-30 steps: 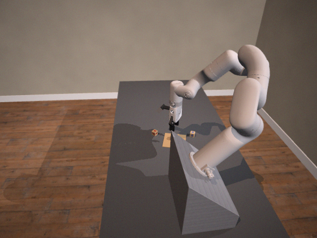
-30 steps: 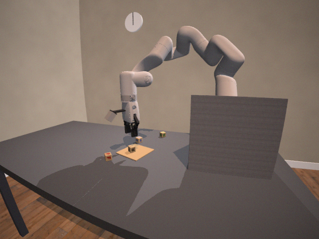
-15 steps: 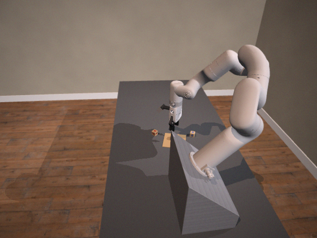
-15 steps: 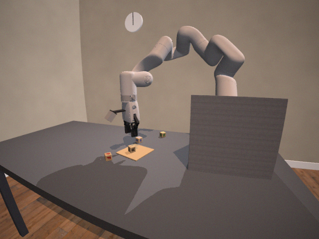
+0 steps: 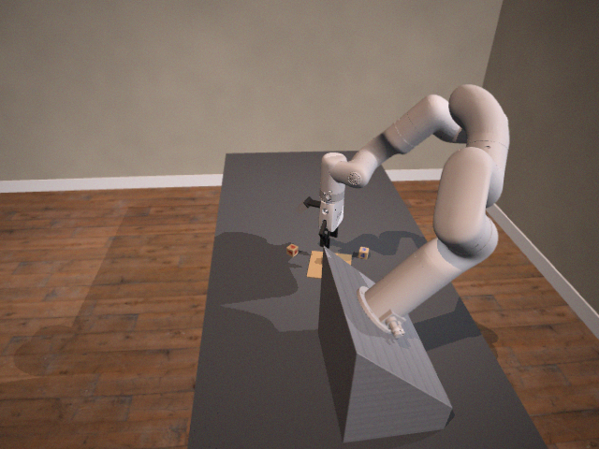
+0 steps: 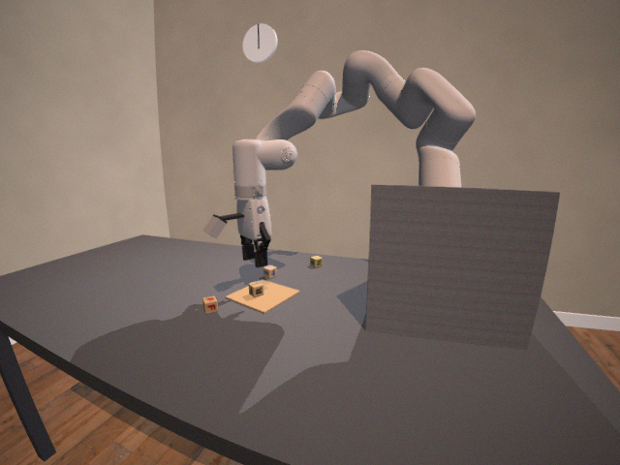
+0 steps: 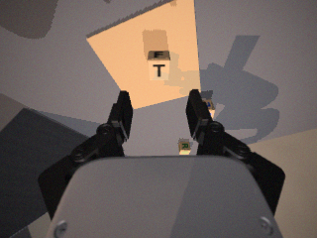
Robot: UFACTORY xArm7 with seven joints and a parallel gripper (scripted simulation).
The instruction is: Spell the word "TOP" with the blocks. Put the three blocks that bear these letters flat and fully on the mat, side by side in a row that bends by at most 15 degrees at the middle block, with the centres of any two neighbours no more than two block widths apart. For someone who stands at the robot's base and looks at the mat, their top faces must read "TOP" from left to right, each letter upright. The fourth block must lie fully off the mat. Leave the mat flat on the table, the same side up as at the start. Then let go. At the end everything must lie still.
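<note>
Now: hand 10 mm past the tan mat, 10 mm to the left of it and 110 mm above it. Also, from my hand: blue-lettered block (10 mm ahead, 130 mm to the right, 90 mm below).
</note>
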